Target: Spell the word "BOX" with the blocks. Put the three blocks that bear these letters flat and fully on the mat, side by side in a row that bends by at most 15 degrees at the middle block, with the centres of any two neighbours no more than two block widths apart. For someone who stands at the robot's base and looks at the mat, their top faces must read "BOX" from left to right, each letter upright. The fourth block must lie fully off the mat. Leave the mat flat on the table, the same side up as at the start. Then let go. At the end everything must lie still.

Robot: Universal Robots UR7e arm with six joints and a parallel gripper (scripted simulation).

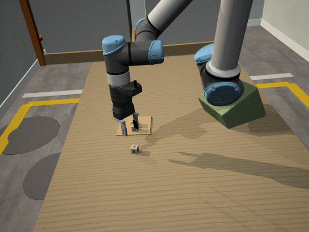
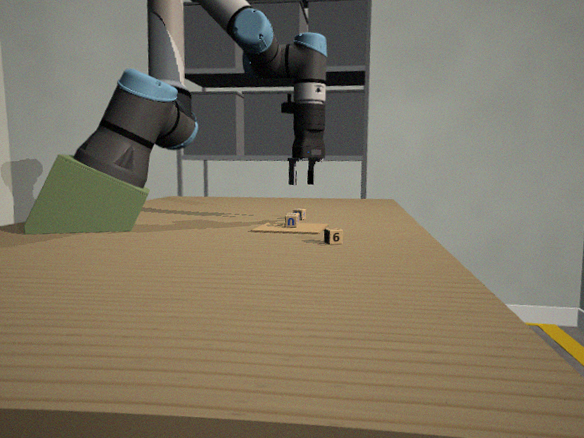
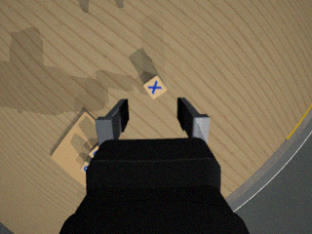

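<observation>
My gripper is now 9 cm above the X block, 1 cm to the right of it and 1 cm past it. From my hand the other things lie so: B block 13 cm to the right, 9 cm below; O block 17 cm to the right, 9 cm below, 1 cm ahead; mat 17 cm to the right, 10 cm below, 1 cm ahead.
</observation>
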